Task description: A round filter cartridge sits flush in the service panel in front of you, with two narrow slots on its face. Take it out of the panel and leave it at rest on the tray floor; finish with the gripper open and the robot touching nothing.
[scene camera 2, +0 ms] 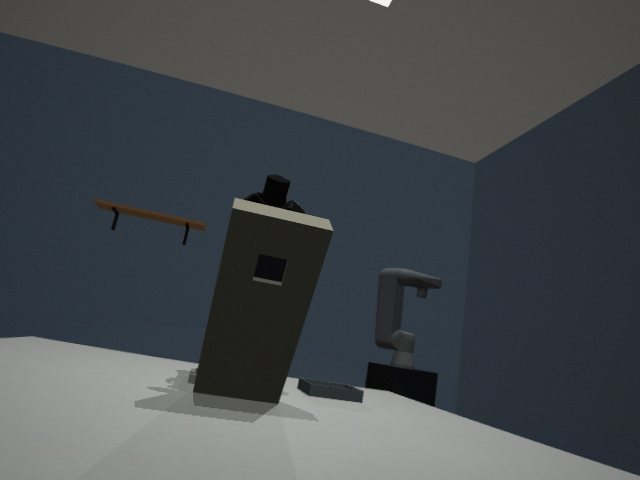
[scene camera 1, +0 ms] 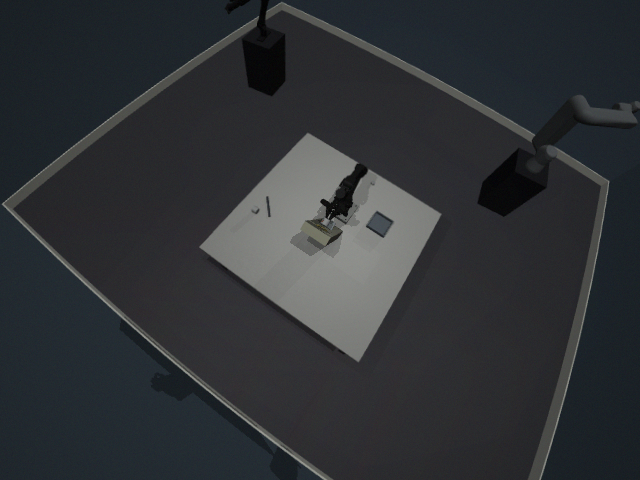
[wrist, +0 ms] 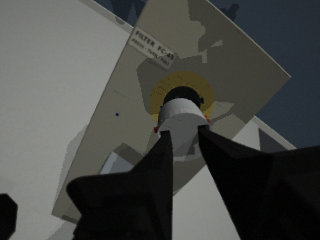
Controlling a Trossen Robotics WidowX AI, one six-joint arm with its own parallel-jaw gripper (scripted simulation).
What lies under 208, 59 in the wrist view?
A service panel.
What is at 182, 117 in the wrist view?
A round filter cartridge.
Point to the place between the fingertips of my gripper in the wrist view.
At 183, 134
